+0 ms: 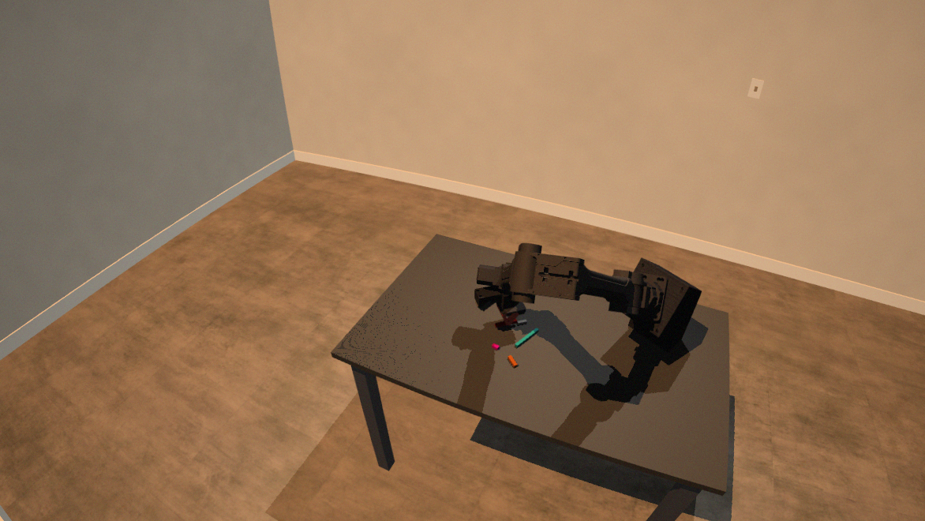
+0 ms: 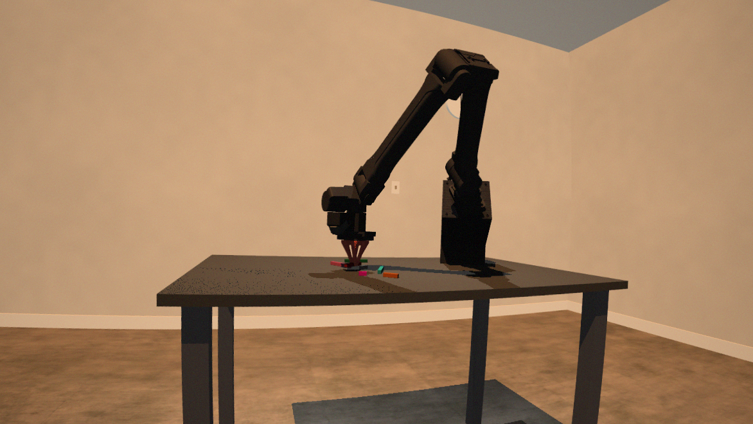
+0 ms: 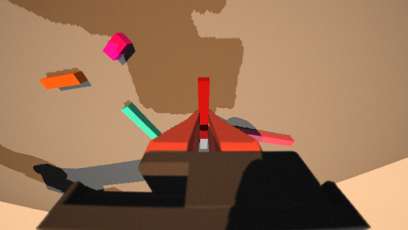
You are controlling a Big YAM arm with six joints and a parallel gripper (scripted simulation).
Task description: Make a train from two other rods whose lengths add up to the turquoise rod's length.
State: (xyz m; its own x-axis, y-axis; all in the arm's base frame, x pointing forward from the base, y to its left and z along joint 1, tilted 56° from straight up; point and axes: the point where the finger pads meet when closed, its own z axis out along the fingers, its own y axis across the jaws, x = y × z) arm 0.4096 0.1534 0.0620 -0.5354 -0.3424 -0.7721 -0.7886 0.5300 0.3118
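Now: hand 10 mm to the right of the red rod. The rest, counted from my hand: grey rod 30 mm behind, 40 mm to the right, 20 mm below; turquoise rod 80 mm behind, 10 mm to the left, 20 mm below; pink rod 40 mm ahead, 80 mm to the right, 20 mm below.
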